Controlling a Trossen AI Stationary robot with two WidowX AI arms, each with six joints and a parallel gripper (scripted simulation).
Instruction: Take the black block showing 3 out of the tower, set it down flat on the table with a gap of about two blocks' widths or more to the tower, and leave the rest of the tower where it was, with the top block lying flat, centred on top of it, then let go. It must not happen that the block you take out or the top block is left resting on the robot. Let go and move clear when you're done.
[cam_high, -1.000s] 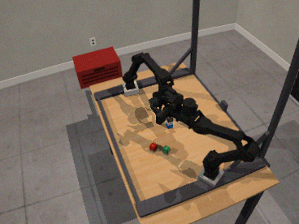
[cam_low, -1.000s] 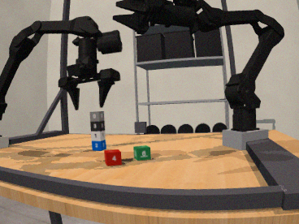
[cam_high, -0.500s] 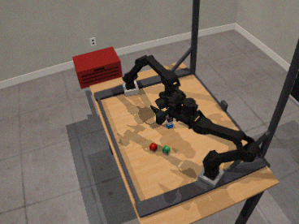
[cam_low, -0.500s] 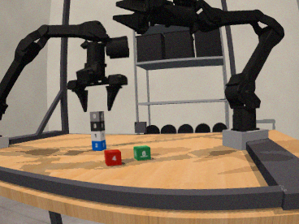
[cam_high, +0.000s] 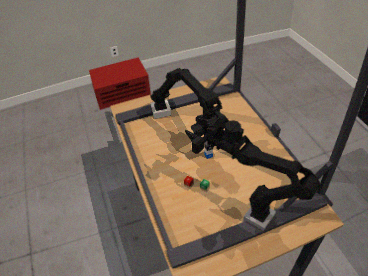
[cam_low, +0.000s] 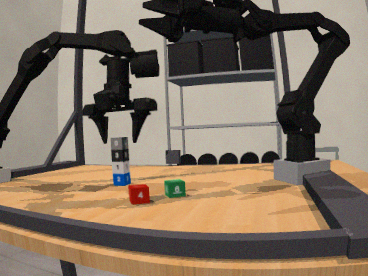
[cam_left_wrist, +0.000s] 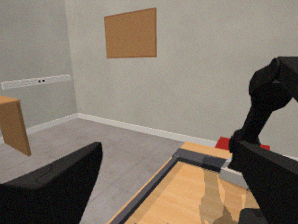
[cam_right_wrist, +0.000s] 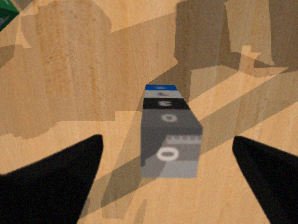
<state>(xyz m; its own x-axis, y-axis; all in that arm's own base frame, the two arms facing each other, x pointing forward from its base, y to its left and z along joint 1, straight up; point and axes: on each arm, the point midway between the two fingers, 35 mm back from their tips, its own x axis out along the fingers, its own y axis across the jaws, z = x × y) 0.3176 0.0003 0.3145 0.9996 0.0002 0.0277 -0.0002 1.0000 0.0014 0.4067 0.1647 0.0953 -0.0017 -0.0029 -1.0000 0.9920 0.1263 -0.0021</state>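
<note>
Right now the white block 1 is 14 cm behind my left hand, 13 cm to the right of it and 32 cm below it. The rest, counted from my left hand: dark rail: 21 cm ahead, 19 cm to the right, 35 cm below.
</note>
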